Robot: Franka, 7 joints.
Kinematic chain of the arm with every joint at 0, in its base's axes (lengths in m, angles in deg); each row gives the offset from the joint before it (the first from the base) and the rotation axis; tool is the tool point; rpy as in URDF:
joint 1: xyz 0 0 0.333 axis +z
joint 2: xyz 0 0 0 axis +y
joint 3: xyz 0 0 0.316 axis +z
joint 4: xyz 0.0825 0 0 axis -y
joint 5: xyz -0.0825 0 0.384 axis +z
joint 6: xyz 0 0 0 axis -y
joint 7: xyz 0.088 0 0 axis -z
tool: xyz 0 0 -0.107 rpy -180 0 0
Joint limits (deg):
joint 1: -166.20..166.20
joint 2: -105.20..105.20
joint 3: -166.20..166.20
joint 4: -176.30..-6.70
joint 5: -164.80..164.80
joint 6: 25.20..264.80
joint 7: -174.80..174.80
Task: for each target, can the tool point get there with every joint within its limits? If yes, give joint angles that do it. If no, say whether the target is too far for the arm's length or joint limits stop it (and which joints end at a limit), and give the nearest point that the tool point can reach.
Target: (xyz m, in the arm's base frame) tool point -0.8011 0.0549 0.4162
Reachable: yes | joints 10.77 -80.59 70.46 -20.68 86.36 87.54 38.44
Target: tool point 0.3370 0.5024 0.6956
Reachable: yes | joints 92.30 -0.97 -35.96 -94.64 -138.23 141.50 36.99
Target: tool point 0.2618 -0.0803 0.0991
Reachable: yes | joints -109.05 -81.97 126.55 -135.09 10.80 72.24 138.65
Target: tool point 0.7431 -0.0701 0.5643
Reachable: yes | joints -31.17 31.51 32.78 -73.86 -71.92 152.90 -123.49
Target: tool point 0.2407 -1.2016 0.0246
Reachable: no: too far | nearest point 0.1634 -0.8157 0.1236 | short by 0.406 m
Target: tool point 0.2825 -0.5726 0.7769
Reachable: yes | joints -105.17 81.23 126.83 -77.58 -48.54 162.92 -109.90
